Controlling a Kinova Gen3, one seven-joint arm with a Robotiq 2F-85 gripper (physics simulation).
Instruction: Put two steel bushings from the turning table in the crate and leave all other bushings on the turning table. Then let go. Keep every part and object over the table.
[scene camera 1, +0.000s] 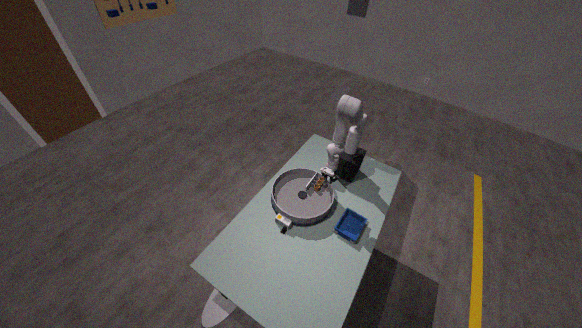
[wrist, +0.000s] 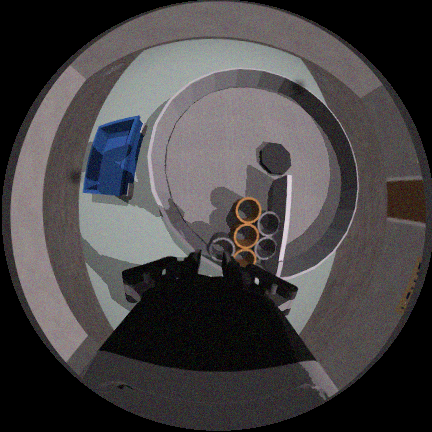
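Pixels of known places: gripper, fingertip midpoint: (scene camera 1: 327, 181) (wrist: 211, 256); arm's base, origin of the base link: (scene camera 1: 350, 150).
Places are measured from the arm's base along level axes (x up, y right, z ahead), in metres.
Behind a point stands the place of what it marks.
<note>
My gripper (scene camera 1: 329, 175) {z 0.292, x -0.102, y -0.009 m} (wrist: 211, 256) {z 0.292, x -0.102, y -0.009 m} is partly open and empty, low at the near rim of the turning table (scene camera 1: 273, 196) {z 0.613, x -0.151, y 0.216 m} (wrist: 210, 125) {z 0.511, x -0.151, y -0.053 m}. In the wrist view a grey steel bushing (wrist: 222, 239) stands upright just beyond the fingertips, nearer the right finger, which overlaps its near edge. Two more steel bushings (wrist: 279, 223) {z 0.355, x -0.113, y 0.085 m} (wrist: 265, 237) {z 0.331, x -0.113, y 0.067 m} stand beside a row of three orange bushings (wrist: 248, 198) {z 0.382, x -0.113, y 0.028 m} (wrist: 234, 236) {z 0.325, x -0.113, y 0.019 m} (wrist: 255, 258) {z 0.295, x -0.113, y 0.059 m}. The nearest orange one is partly hidden by the gripper. The blue crate (scene camera 1: 351, 225) {z 0.423, x -0.199, y -0.300 m} (wrist: 107, 170) {z 0.408, x -0.199, y -0.318 m} stands on the table outside the ring and shows no bushings.
A thin upright divider (scene camera 1: 312, 180) (wrist: 286, 215) runs from near the dark hub (scene camera 1: 302, 195) {z 0.480, x -0.143, y 0.070 m} (wrist: 275, 158) {z 0.469, x -0.143, y 0.074 m} towards the rim, beside the steel pair. The turning table has a raised wall all round. A small white box (scene camera 1: 283, 220) {z 0.710, x -0.146, y 0.043 m} sits at its outer side. The arm's dark base (scene camera 1: 352, 165) {z 0.103, x -0.028, y -0.084 m} stands behind.
</note>
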